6 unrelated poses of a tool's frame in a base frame.
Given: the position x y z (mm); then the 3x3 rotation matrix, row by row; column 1 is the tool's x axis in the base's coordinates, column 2 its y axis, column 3 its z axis. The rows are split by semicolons.
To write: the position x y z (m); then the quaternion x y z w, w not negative. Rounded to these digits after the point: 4 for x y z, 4 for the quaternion. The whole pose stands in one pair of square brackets.
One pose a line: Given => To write
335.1, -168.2, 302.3; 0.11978, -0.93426, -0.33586; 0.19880, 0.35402, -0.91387; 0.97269, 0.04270, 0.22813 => [0.3351, -0.1682, 0.3023, 0.3666, -0.5015, 0.4343, 0.6523]
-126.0, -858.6, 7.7; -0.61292, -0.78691, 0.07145; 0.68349, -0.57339, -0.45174; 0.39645, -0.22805, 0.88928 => [-0.1260, -0.8586, 0.0077, 0.1334, -0.1938, 0.8769, 0.4192]
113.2, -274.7, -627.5; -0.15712, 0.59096, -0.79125; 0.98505, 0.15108, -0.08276; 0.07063, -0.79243, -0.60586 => [0.1132, -0.2747, -0.6275, -0.5696, -0.6917, 0.3163, 0.3115]
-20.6, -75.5, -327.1; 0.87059, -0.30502, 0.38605; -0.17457, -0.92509, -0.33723; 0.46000, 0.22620, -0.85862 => [-0.0206, -0.0755, -0.3271, 0.9558, -0.1254, 0.2213, 0.1474]
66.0, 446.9, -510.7; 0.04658, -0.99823, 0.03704; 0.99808, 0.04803, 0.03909; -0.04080, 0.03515, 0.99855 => [0.0660, 0.4469, -0.5107, -0.0014, 0.0269, 0.6899, 0.7234]
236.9, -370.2, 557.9; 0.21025, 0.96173, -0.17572; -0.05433, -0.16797, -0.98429; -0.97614, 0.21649, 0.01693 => [0.2369, -0.3702, 0.5579, 0.5834, 0.3889, -0.4936, 0.5146]
